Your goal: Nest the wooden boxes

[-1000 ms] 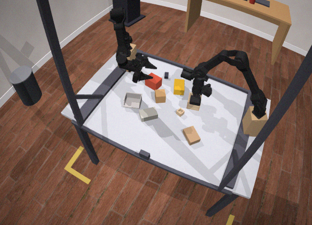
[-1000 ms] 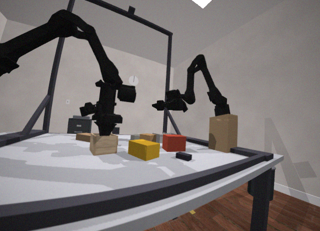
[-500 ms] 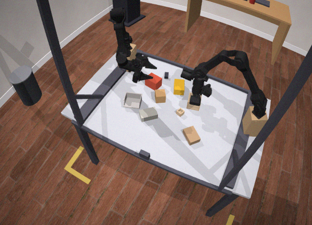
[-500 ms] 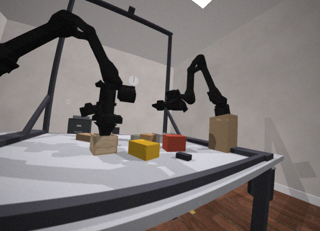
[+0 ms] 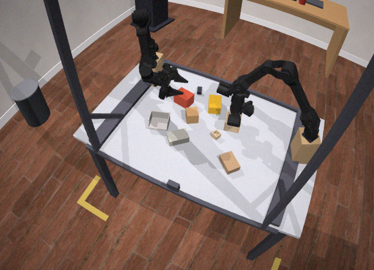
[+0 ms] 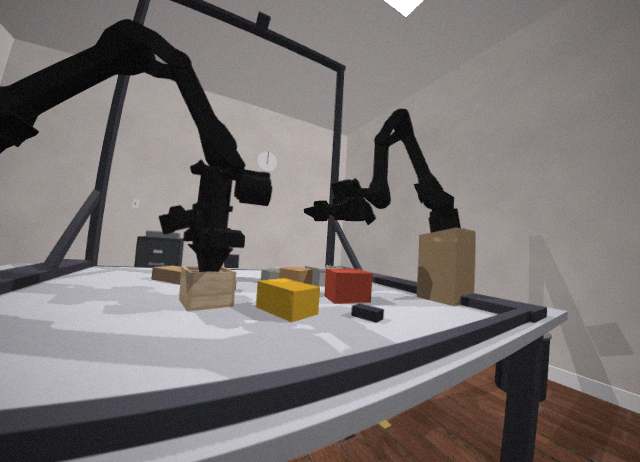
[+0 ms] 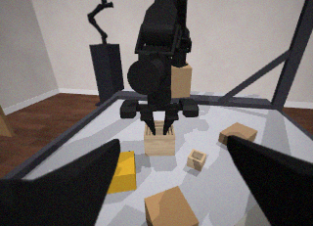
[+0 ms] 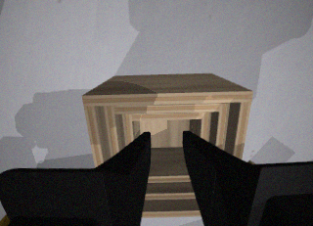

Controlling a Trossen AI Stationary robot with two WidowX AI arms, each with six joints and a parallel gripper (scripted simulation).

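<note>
Now: left hand 18 cm above the tan cube, 7 cm to the left of it and 2 cm short of it. Round my left hand: red block: 18 cm below, 10 cm ahead, 3 cm to the left; grey block: 19 cm below, 12 cm behind, 9 cm to the right; white tray: 18 cm below, 10 cm behind, 4 cm to the left.
</note>
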